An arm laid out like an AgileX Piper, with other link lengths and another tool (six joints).
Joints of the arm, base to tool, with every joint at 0 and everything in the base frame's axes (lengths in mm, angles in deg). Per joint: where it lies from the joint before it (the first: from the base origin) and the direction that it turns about. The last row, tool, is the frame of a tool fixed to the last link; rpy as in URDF.
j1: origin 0.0 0.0 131.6 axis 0 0 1
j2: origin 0.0 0.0 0.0 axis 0 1 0
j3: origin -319.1 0.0 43.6 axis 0 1 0
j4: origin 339.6 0.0 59.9 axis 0.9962 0 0.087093
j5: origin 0.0 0.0 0.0 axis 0 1 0
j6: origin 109.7 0.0 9.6 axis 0.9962 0 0.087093
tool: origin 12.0 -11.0 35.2 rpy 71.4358 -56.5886 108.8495
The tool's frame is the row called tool.
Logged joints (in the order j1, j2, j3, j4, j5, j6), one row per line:
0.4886 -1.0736 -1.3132 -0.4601 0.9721 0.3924
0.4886 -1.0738 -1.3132 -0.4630 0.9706 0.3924
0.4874 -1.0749 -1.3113 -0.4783 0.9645 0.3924
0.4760 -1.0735 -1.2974 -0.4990 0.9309 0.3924
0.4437 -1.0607 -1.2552 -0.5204 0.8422 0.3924
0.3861 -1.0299 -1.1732 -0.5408 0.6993 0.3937
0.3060 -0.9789 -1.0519 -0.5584 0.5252 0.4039
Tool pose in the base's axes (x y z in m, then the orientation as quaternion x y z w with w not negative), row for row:
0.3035 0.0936 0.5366 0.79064 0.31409 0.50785 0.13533
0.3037 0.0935 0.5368 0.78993 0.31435 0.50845 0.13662
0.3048 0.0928 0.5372 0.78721 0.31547 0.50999 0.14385
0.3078 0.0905 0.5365 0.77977 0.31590 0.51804 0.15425
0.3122 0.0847 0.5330 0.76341 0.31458 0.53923 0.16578
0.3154 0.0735 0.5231 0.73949 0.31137 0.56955 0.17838
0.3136 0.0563 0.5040 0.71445 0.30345 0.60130 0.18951
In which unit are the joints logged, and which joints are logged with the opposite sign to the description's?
The joints are logged in radians. Opposite sign: j2.
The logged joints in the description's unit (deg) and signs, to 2 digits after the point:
27.99 61.51 -75.24 -26.36 55.70 22.48
27.99 61.52 -75.24 -26.53 55.61 22.48
27.93 61.59 -75.13 -27.40 55.26 22.48
27.27 61.51 -74.34 -28.59 53.34 22.48
25.42 60.77 -71.92 -29.82 48.25 22.48
22.12 59.01 -67.22 -30.99 40.07 22.56
17.53 56.09 -60.27 -31.99 30.09 23.14

